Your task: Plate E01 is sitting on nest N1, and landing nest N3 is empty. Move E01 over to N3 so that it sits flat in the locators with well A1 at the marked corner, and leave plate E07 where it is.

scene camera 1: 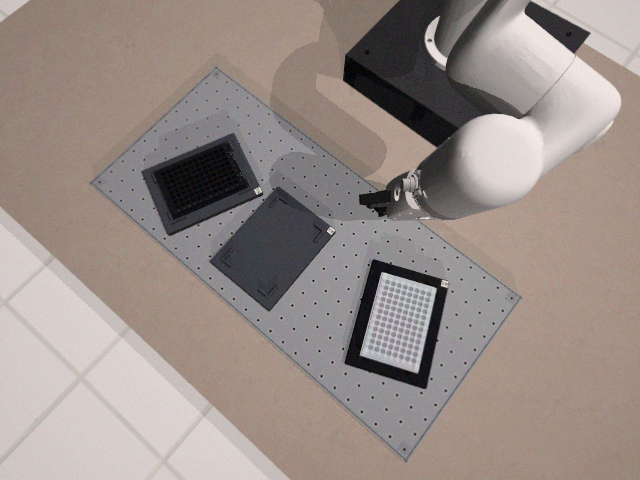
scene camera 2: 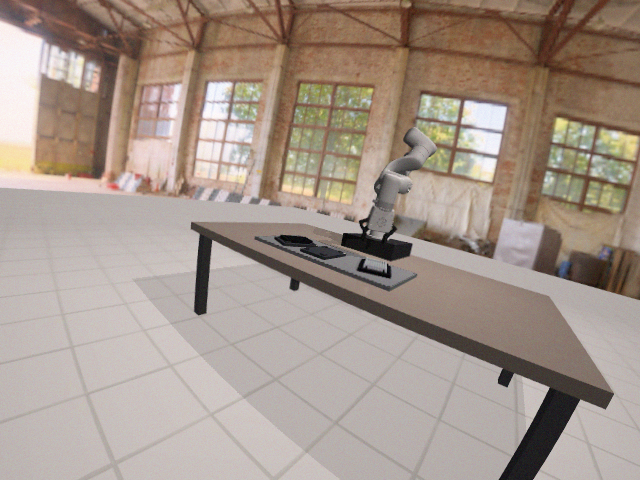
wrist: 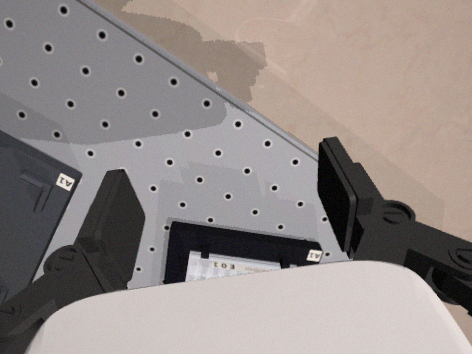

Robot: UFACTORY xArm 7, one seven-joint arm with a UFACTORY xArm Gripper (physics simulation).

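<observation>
White plate E01 (scene camera 1: 398, 322) (scene camera 2: 375, 266) (wrist: 235, 265) sits in black nest N1 (scene camera 1: 366, 312) (wrist: 225, 240); its lower part is hidden by the gripper body in the wrist view. N1's A1 tag (scene camera 1: 445, 283) (wrist: 314, 255) is at its upper right corner. Empty dark grey nest N3 (scene camera 1: 271, 250) (scene camera 2: 323, 251) (wrist: 20, 200) has corner locators and an A1 tag (scene camera 1: 330, 230) (wrist: 65, 181). Black plate E07 (scene camera 1: 201, 180) (scene camera 2: 293, 239) sits in the left nest (scene camera 1: 214, 209). My gripper (scene camera 1: 369, 204) (scene camera 2: 374, 239) (wrist: 225, 179) is open and empty, raised near the board's robot-side edge, apart from E01.
The nests stand on a grey perforated board (scene camera 1: 310, 330) (scene camera 2: 398, 281) (wrist: 120, 107) on a brown table (scene camera 1: 568, 361) (scene camera 2: 491, 310) (wrist: 390, 75). The arm's black base block (scene camera 1: 392, 98) (scene camera 2: 395, 250) stands behind the board. N3 lies between the other two nests, its corner close to E07's nest.
</observation>
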